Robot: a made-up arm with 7 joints.
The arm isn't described. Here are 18 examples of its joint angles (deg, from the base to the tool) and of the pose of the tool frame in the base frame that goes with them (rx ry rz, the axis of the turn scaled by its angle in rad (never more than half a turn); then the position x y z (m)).
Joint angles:
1: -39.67 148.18 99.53 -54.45 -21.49 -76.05 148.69
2: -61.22 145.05 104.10 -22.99 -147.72 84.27 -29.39
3: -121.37 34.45 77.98 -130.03 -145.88 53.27 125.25
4: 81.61 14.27 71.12 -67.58 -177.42 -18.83 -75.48
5: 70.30 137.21 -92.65 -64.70 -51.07 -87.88 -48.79
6: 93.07 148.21 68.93 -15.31 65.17 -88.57 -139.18
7: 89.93 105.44 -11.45 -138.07 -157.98 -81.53 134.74
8: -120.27 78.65 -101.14 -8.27 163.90 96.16 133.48
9: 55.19 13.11 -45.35 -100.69 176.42 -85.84 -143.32
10: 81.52 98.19 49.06 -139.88 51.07 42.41 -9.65
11: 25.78 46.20 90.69 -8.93 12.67 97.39 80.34
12: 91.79 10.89 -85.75 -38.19 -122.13 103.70 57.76
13: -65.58 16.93 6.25 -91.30 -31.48 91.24 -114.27
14: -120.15 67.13 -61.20 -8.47 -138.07 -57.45 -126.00
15: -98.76 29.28 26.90 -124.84 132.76 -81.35 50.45
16: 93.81 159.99 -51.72 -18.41 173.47 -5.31 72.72
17: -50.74 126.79 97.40 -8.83 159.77 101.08 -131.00
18: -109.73 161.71 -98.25 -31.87 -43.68 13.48 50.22
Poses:
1: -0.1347 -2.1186 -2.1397 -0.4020 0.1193 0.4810
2: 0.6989 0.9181 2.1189 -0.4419 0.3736 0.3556
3: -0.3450 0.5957 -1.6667 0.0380 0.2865 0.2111
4: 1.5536 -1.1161 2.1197 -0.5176 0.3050 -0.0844
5: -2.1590 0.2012 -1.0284 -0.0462 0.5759 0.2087
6: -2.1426 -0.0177 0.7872 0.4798 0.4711 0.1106
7: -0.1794 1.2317 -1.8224 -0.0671 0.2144 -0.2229
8: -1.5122 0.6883 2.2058 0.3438 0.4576 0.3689
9: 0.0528 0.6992 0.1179 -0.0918 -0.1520 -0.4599
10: 0.3320 -0.3685 -1.1019 0.2082 0.2066 -0.0902
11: -0.0850 -1.0019 -2.7746 -0.2558 0.5053 -0.3783
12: 0.5227 -0.3164 -1.3133 -0.5901 -0.2902 -0.1027
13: 1.4996 -0.0624 -1.4657 0.4995 -0.0416 0.1719
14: 0.1144 -1.4096 1.3391 0.4147 0.3493 0.4120
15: 2.0271 -0.4528 -0.1514 0.1193 0.0598 0.3598
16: 0.7550 -1.5144 0.6538 0.4568 0.4986 0.0796
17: -0.9556 1.8536 0.6954 -0.1929 0.5464 0.3578
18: 1.8703 0.0520 0.6949 -0.3671 0.5625 0.0356
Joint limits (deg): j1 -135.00..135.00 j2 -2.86..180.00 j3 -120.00..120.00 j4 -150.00..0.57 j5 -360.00..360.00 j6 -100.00..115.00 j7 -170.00..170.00
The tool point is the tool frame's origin. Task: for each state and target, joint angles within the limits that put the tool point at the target. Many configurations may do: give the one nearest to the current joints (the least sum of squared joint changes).
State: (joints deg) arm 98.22 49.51 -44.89 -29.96 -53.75 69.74 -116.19
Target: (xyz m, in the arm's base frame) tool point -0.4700 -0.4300 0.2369
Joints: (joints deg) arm 134.79 0.36 -56.69 -21.96 -53.75 69.74 -116.19
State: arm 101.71 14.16 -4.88 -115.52 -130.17 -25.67 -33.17
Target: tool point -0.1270 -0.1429 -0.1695
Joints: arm 116.69 13.42 -49.72 -149.39 -130.17 -25.67 -33.17
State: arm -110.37 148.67 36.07 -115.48 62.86 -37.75 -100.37
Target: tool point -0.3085 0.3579 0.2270
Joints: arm -117.66 100.84 52.73 -92.80 62.86 -37.75 -100.37
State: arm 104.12 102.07 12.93 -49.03 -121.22 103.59 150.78
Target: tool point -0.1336 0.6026 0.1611
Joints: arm 125.42 78.75 64.55 -54.57 -121.22 103.59 150.78
